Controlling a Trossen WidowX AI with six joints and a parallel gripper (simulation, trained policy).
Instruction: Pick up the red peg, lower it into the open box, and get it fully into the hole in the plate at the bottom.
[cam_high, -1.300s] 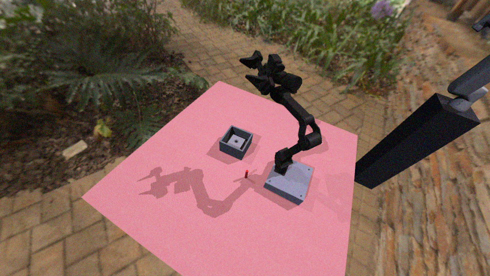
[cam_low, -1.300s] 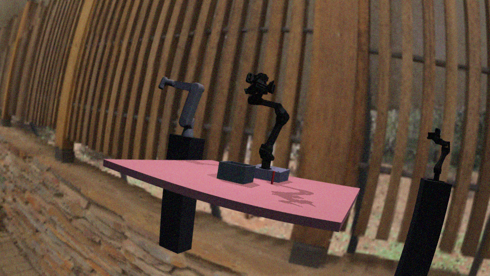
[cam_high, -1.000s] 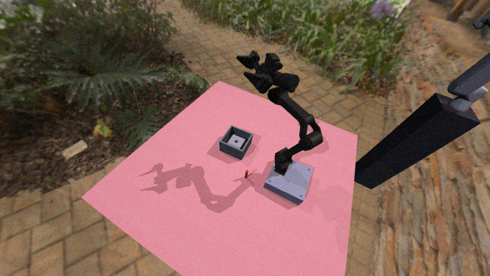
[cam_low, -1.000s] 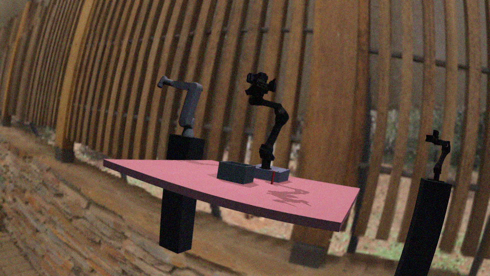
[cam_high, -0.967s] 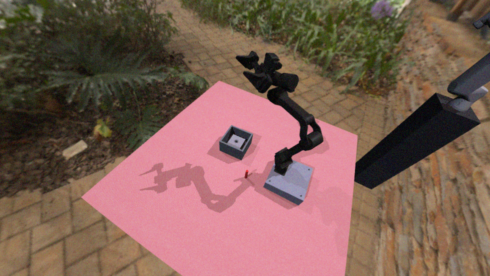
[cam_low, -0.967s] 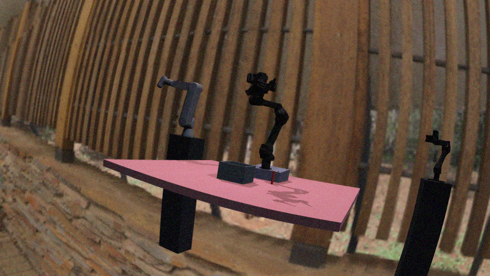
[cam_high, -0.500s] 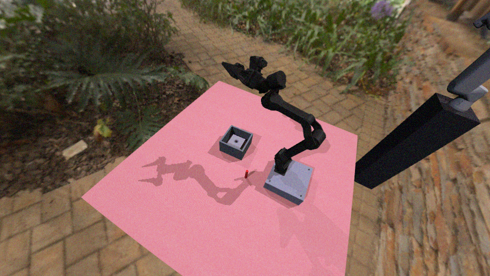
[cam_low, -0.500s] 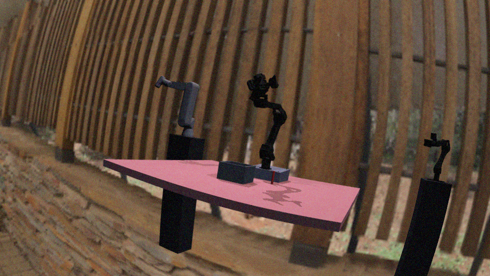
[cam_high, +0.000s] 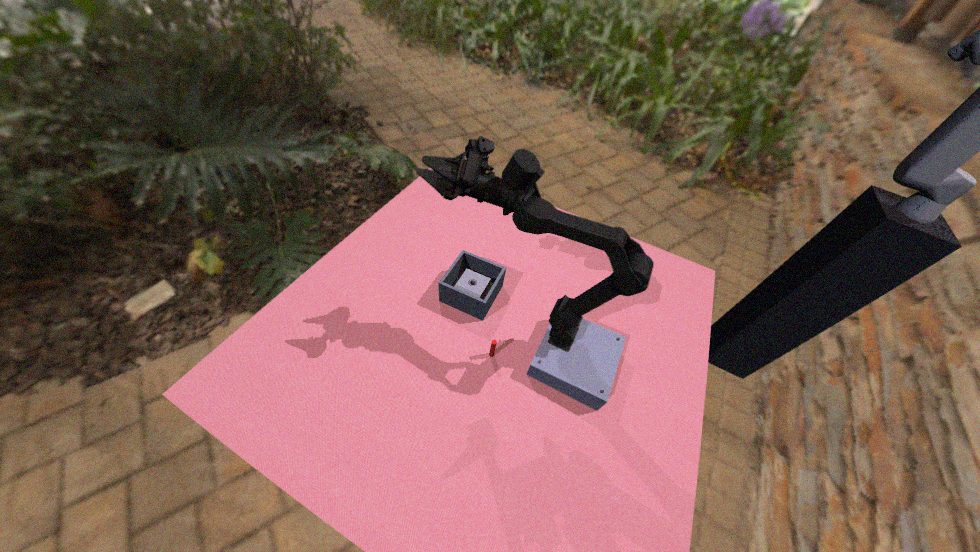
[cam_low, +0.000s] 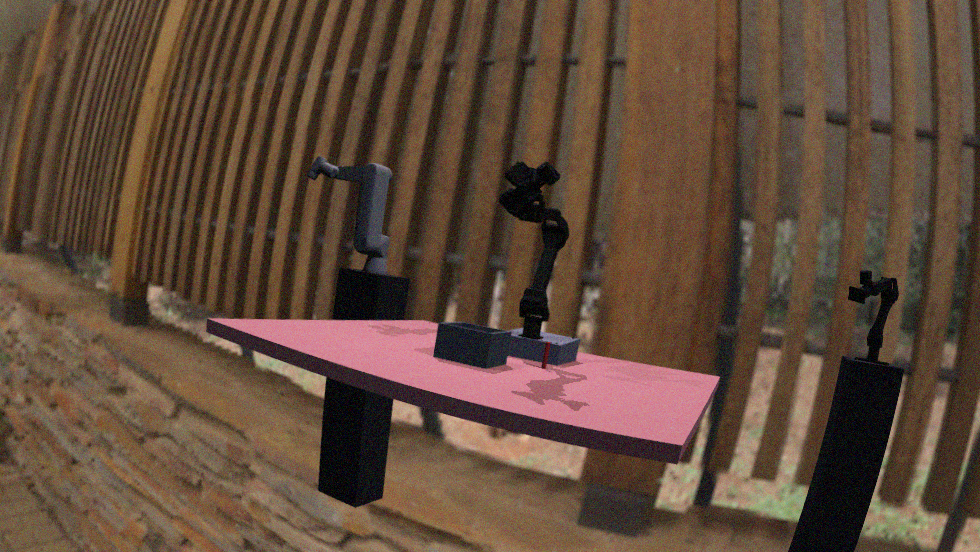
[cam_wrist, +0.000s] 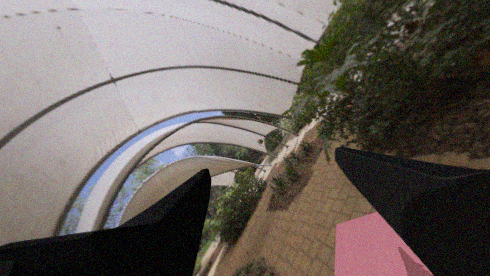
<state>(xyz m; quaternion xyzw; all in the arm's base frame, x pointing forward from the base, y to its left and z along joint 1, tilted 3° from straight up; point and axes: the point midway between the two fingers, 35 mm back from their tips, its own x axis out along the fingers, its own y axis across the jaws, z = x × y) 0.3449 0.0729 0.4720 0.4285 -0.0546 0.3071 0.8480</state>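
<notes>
My gripper tip is 240 mm past the red peg, 30 mm to the right of it and 490 mm above it. The rest, counted from my gripper tip: grey box (70 mm behind, 140 mm to the right, 510 mm below); then light plate (70 mm behind, 140 mm to the right, 490 mm below).
</notes>
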